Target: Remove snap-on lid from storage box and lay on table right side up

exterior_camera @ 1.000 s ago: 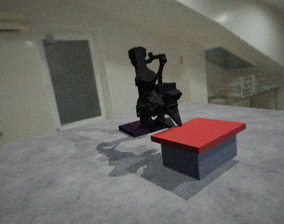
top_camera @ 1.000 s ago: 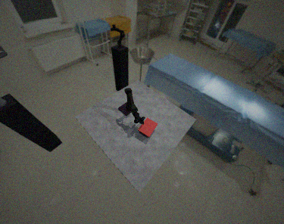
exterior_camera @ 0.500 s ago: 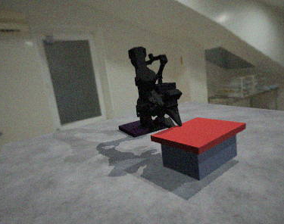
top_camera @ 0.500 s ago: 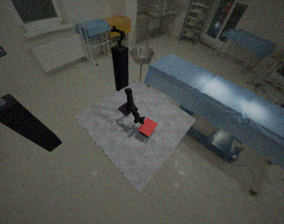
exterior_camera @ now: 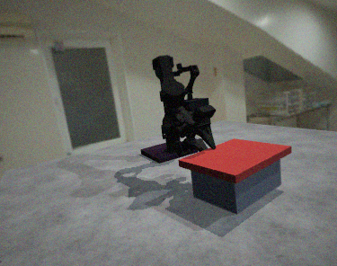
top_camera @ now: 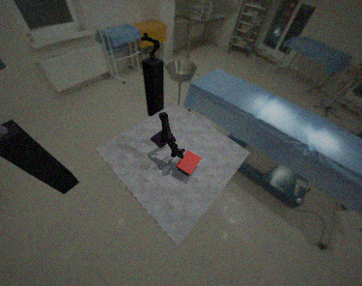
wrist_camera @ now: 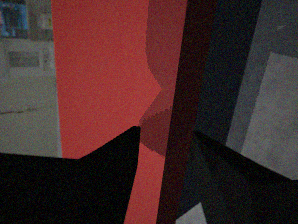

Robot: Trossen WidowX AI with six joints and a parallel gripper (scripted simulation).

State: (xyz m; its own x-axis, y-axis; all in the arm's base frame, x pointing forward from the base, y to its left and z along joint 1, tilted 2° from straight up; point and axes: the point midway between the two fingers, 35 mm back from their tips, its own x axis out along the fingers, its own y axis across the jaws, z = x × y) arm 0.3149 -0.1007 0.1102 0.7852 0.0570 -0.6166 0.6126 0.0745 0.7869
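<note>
My gripper tip is 7 cm short of the red lid and 1 cm to the right of it. The rest, counted from my gripper tip: storage box: 8 cm ahead, 4 cm below, 1 cm to the left.
</note>
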